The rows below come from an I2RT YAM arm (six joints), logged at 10 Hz.
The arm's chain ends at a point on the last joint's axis. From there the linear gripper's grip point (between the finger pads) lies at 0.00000 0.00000 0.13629 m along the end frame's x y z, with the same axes.
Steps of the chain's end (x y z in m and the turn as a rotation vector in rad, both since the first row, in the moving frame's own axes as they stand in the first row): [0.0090 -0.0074 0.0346 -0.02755 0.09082 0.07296]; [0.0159 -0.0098 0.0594 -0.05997 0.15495 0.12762]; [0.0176 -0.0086 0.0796 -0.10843 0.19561 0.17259]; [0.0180 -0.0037 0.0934 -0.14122 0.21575 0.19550]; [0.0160 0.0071 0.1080 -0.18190 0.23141 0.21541]
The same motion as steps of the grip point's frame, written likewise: [0.0212 -0.0032 0.0340 -0.02755 0.09082 0.07296]; [0.0363 -0.0003 0.0575 -0.05997 0.15495 0.12762]; [0.0426 0.0083 0.0762 -0.10843 0.19561 0.17259]; [0.0450 0.0181 0.0889 -0.14122 0.21575 0.19550]; [0.0442 0.0347 0.1022 -0.18190 0.23141 0.21541]
